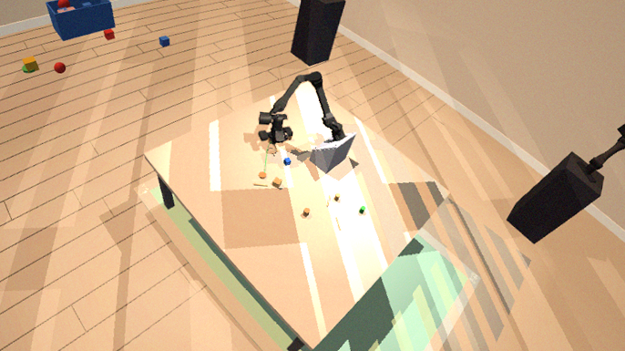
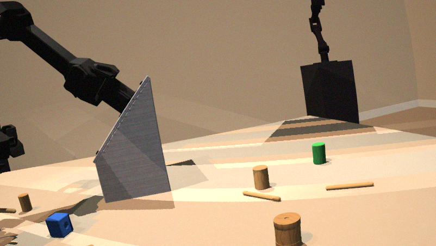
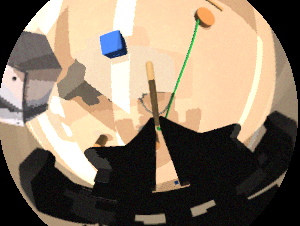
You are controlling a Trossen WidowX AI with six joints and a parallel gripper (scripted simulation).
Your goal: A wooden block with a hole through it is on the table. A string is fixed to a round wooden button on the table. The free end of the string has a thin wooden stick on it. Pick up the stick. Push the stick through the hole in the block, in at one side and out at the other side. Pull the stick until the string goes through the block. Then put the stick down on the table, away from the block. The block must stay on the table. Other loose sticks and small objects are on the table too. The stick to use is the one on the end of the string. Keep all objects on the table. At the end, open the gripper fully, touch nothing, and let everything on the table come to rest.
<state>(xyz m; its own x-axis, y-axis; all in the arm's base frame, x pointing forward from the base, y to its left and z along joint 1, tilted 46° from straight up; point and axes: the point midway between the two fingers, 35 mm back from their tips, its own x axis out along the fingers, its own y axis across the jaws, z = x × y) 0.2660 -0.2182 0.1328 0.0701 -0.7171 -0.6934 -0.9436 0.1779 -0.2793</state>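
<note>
My gripper tip is 12 cm to the right of the blue cube, 4 cm above it and 1 cm past it. Also, from my gripper tip: round wooden button (17 cm ahead, 12 cm to the left, 5 cm below); wooden peg (15 cm behind, 4 cm below, 2 cm to the right); wooden block (21 cm to the left, 14 cm ahead, 4 cm below).
</note>
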